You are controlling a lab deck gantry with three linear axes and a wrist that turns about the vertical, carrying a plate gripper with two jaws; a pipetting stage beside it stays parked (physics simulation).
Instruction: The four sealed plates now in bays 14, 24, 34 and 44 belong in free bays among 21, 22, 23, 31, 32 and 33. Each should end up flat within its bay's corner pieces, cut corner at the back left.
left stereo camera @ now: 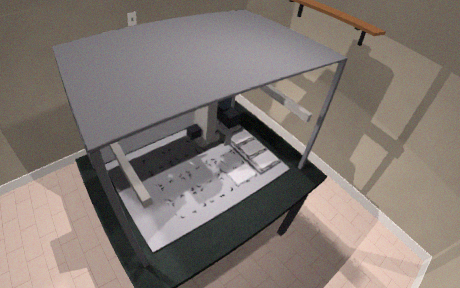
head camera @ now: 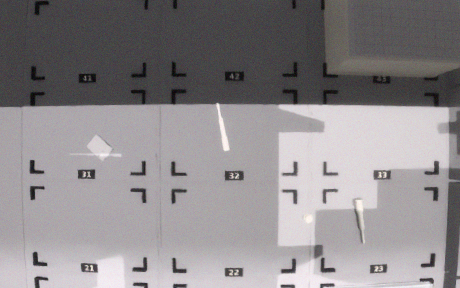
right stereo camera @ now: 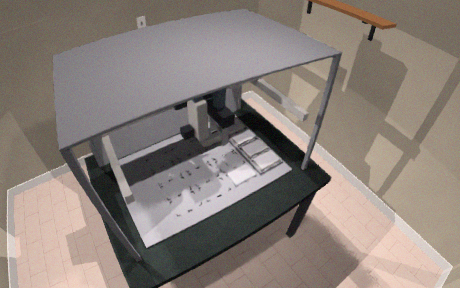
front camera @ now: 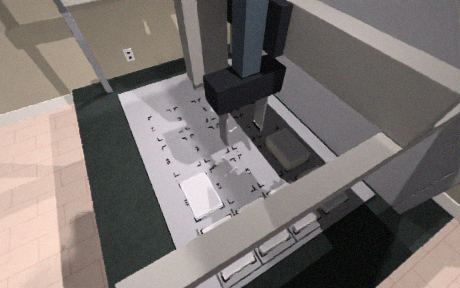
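Seen in the pictures: gripper, fingertip midpoint: (left stereo camera: 220, 138) (right stereo camera: 219, 138) (front camera: 241, 133); robot's base, link origin: (left stereo camera: 182, 217) (right stereo camera: 178, 215) (front camera: 148, 118).
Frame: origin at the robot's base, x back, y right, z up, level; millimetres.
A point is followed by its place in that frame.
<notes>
The sealed plate in bay 14 (front camera: 239, 266) @(y -44, x -613, z 29 mm) (left stereo camera: 266, 160) @(y -30, x -553, z 29 mm) (right stereo camera: 268, 161) @(y -24, x -554, z 29 mm), the plate in bay 24 (front camera: 275, 242) @(y -150, x -613, z 29 mm) (left stereo camera: 254, 146) @(y -147, x -570, z 29 mm) (right stereo camera: 256, 147) @(y -142, x -564, z 29 mm) and the plate in bay 34 (front camera: 305, 223) @(y -248, x -614, z 29 mm) (left stereo camera: 243, 136) @(y -245, x -571, z 29 mm) (right stereo camera: 244, 136) @(y -252, x -560, z 29 mm) lie flat, partly behind the front beam in the front view. The plate in bay 44 (front camera: 333, 201) @(y -358, x -607, z 29 mm) lies in shadow. In the head view, bays 21, 22, 23, 31, 32 and 33 hold no plates. My gripper (front camera: 242, 136) @(y -200, x -355, z 159 mm) hangs above the deck with its jaws apart and nothing between them. The plates' cut corners are too small to make out.
A tall box (front camera: 287, 148) @(y -353, x -403, z 42 mm) (head camera: 400, 37) @(y -345, x -383, z 42 mm) stands at bay 43. A white plate (front camera: 201, 195) @(y -42, x -400, z 14 mm) (left stereo camera: 242, 175) @(y -33, x -385, z 14 mm) (right stereo camera: 242, 175) @(y -31, x -389, z 14 mm) lies in bay 13. A pale square (head camera: 99, 147) @(y -241, x -80, z 1 mm) is in bay 31, slim pale pieces (head camera: 223, 127) @(y -262, x -217, z 5 mm) (head camera: 360, 220) @(y -162, x -365, z 5 mm) in bays 32 and 23, a small cap (head camera: 308, 218) @(y -165, x -308, z 4 mm) between 22 and 23.
</notes>
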